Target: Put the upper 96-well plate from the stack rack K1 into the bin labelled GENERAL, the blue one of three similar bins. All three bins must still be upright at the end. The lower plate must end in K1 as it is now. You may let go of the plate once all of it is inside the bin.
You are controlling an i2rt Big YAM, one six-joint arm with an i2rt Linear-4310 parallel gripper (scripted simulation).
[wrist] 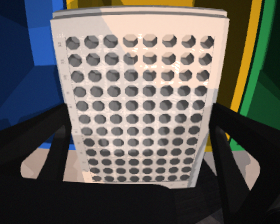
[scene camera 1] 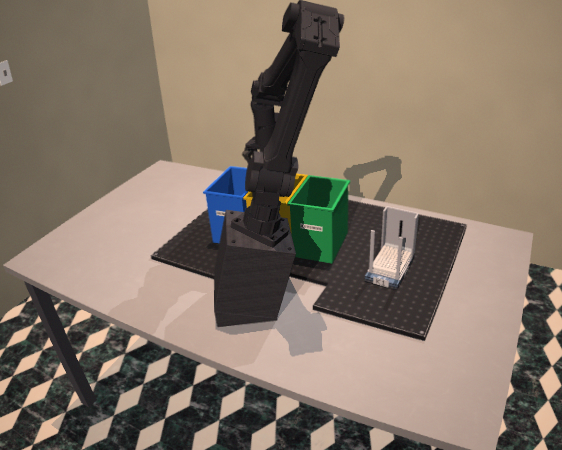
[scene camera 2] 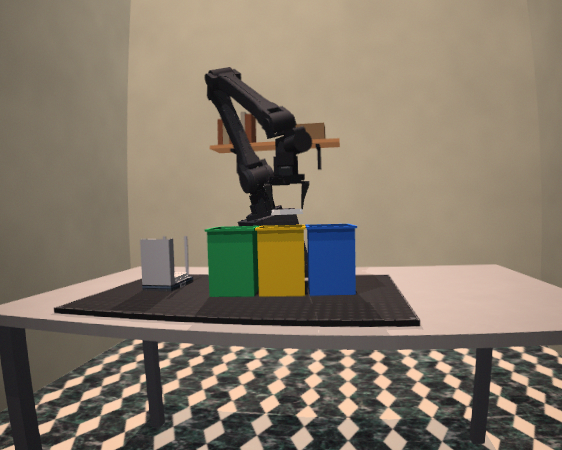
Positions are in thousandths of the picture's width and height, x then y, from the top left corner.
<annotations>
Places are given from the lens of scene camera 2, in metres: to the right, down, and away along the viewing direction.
blue bin (scene camera 2: 590,550): 0.13, 0.06, 0.98
green bin (scene camera 2: 414,557): -0.13, 0.07, 0.99
</annotations>
